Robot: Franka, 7 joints.
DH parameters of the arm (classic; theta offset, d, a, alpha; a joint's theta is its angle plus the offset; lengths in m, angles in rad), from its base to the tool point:
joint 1: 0 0.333 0 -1.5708
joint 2: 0 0 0 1.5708
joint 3: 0 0.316 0.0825 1.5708
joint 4: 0 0 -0.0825 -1.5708
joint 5: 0 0.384 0 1.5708
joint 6: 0 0 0.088 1.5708
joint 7: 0 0.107 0 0
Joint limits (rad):
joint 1: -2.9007..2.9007
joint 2: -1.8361..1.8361
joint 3: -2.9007..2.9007
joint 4: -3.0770..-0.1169
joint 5: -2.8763..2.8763
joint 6: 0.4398..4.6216
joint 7: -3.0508..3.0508
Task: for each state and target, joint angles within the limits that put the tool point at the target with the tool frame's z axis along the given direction. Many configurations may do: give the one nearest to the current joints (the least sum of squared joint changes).
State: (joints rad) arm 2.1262 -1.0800 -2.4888 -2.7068 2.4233 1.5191 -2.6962
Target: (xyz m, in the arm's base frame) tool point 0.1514 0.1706 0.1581 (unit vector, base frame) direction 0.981 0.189 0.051
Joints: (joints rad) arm 1.4385 -1.6256 -2.8528 -3.0770 1.8025 1.9110 -2.6962
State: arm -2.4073 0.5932 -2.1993 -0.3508 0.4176 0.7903 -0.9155
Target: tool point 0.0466 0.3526 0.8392 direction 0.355 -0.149 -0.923
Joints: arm -2.7660 0.4016 -2.3818 -1.2267 -0.1480 0.9640 -0.9155
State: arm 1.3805 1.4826 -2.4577 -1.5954 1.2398 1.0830 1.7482
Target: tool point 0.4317 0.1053 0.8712 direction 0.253 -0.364 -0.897
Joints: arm 1.0120 0.8603 -2.4764 -0.8040 1.0526 0.8802 1.7482
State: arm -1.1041 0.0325 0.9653 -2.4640 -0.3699 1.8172 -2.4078
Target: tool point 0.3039 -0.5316 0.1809 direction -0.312 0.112 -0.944
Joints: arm -1.4260 0.6522 0.4345 -1.8252 -0.5470 2.0799 -2.4078
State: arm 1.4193 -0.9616 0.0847 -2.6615 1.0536 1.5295 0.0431
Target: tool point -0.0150 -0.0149 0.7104 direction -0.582 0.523 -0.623
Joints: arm 1.3325 -1.6521 -0.1735 -2.3751 0.6347 1.2688 0.0431
